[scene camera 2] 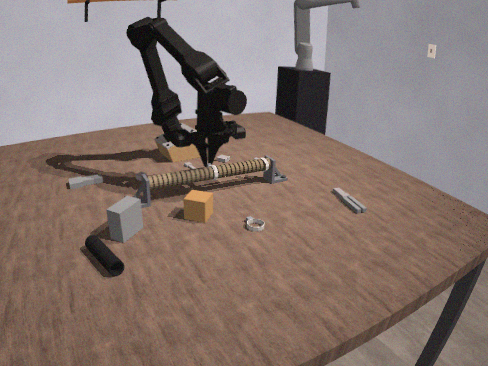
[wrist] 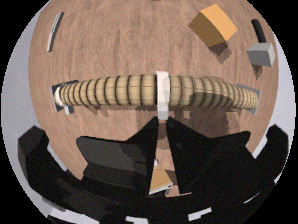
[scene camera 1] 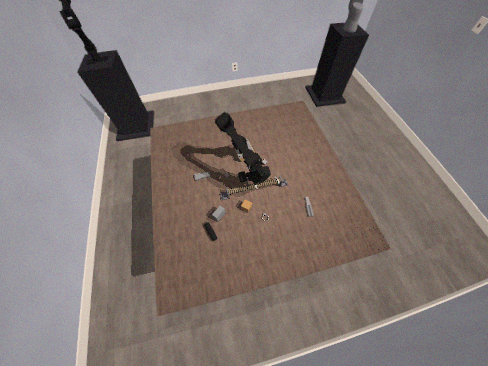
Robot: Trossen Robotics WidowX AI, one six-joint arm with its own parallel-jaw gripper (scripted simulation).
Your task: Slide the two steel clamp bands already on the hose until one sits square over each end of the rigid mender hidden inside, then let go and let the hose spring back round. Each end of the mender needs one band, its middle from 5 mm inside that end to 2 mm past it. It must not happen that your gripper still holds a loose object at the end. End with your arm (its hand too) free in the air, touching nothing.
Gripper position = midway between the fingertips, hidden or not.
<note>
In view: my gripper [scene camera 2: 207, 166], a black cylinder [scene camera 2: 100, 251], a grey cube [scene camera 2: 124, 217] and an orange cube [scene camera 2: 198, 205].
The orange cube is seen too in the wrist view [wrist: 212, 29]. My gripper shows as well in the wrist view [wrist: 161, 120].
</note>
